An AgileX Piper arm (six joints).
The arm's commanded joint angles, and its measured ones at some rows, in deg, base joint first. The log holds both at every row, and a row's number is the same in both.
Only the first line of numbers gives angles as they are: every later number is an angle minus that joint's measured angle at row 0.
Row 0, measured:
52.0 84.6 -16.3 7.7 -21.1 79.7
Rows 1 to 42, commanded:
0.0 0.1 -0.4 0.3 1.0 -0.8
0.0 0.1 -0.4 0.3 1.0 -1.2
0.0 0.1 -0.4 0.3 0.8 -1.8
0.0 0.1 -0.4 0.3 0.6 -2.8
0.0 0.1 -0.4 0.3 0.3 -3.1
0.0 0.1 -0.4 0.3 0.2 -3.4
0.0 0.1 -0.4 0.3 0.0 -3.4
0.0 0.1 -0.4 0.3 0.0 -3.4
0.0 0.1 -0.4 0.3 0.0 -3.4
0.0 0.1 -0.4 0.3 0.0 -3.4
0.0 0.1 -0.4 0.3 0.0 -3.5
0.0 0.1 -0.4 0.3 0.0 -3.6
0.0 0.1 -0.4 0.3 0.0 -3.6
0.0 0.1 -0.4 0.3 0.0 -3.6
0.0 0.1 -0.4 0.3 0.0 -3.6
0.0 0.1 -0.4 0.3 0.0 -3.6
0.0 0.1 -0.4 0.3 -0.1 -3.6
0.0 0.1 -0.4 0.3 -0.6 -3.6
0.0 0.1 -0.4 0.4 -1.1 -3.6
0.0 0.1 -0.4 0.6 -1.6 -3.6
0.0 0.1 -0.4 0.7 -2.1 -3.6
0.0 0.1 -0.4 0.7 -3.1 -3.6
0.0 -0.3 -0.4 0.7 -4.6 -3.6
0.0 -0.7 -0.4 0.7 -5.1 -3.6
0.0 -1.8 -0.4 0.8 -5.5 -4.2
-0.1 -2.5 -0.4 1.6 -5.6 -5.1
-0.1 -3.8 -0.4 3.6 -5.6 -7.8
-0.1 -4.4 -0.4 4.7 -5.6 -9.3
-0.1 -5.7 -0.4 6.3 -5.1 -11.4
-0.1 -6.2 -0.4 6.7 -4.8 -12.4
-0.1 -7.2 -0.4 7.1 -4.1 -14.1
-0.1 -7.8 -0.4 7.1 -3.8 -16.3
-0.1 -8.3 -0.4 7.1 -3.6 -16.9
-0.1 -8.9 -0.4 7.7 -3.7 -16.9
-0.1 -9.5 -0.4 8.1 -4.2 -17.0
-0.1 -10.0 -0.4 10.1 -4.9 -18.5
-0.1 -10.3 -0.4 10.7 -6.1 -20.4
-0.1 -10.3 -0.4 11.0 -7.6 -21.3
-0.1 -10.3 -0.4 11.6 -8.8 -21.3
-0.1 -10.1 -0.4 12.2 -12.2 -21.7
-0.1 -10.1 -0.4 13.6 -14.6 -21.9
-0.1 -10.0 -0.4 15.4 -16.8 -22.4
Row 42, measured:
0.0 -9.6 -0.3 11.7 -7.9 -20.7
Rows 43 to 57, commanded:
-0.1 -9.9 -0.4 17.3 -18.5 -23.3
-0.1 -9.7 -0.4 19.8 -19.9 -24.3
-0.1 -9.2 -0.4 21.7 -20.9 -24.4
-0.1 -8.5 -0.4 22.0 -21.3 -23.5
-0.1 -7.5 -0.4 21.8 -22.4 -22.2
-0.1 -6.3 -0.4 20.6 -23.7 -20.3
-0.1 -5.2 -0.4 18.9 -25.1 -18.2
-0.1 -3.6 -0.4 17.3 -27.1 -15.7
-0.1 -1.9 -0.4 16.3 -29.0 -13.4
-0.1 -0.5 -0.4 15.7 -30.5 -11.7
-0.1 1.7 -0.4 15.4 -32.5 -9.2
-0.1 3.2 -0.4 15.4 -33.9 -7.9
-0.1 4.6 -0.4 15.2 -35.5 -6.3
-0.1 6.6 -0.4 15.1 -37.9 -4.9
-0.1 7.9 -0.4 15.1 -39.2 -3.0
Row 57, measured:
0.0 3.2 -0.3 16.3 -31.5 -9.0
